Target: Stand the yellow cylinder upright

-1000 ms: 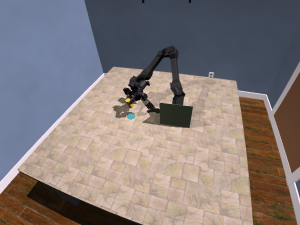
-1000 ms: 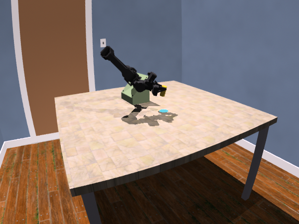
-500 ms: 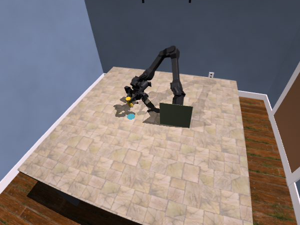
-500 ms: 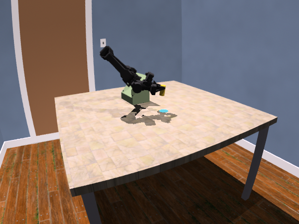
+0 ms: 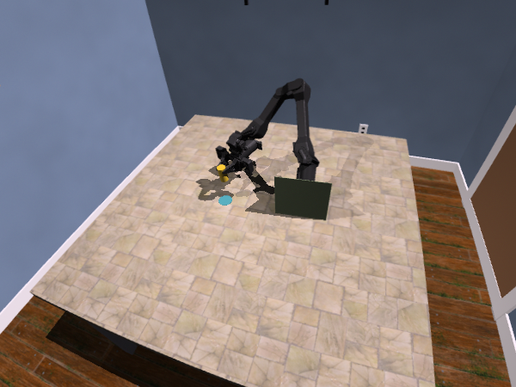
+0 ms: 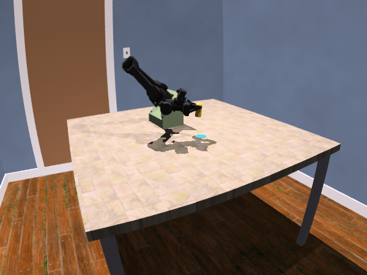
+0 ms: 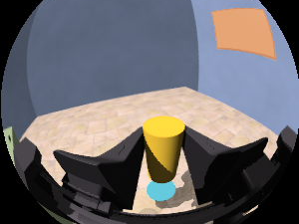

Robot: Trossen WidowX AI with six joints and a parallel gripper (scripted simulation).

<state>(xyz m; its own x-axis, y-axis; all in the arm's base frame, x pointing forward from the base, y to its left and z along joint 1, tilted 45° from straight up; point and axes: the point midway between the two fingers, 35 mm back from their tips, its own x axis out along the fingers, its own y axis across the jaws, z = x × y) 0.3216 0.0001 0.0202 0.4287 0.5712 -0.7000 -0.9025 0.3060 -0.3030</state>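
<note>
My hand is 1 cm short of the cyan circle, 3 cm to the right of it and 17 cm above it. From my hand the other things lie so: yellow tall cylinder 1 cm ahead, 2 cm to the left, 2 cm below.
</note>
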